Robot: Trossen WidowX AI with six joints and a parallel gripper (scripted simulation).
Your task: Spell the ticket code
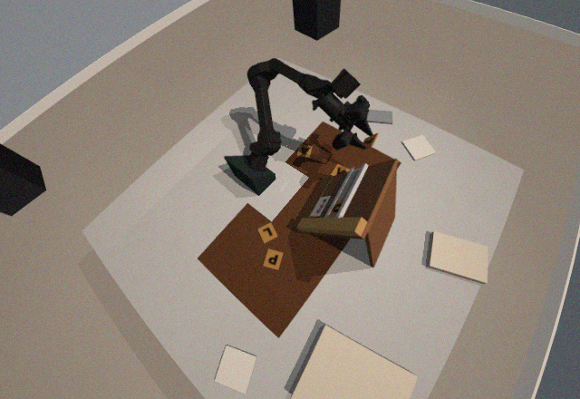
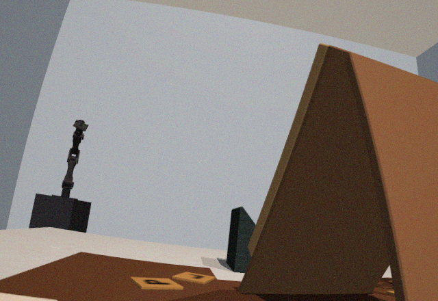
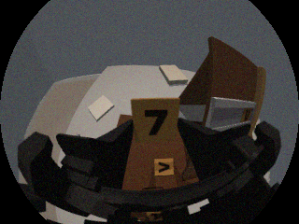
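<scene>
The white ticket lies 24 cm to the right of my gripper tip, 10 cm below it and 2 cm ahead of it. From my gripper tip the other things lie so: letter tile right at my gripper tip; then brown mat 27 cm to the right, 19 cm below, 7 cm behind; then grey slab 28 cm to the left, 19 cm below, 14 cm behind.
</scene>
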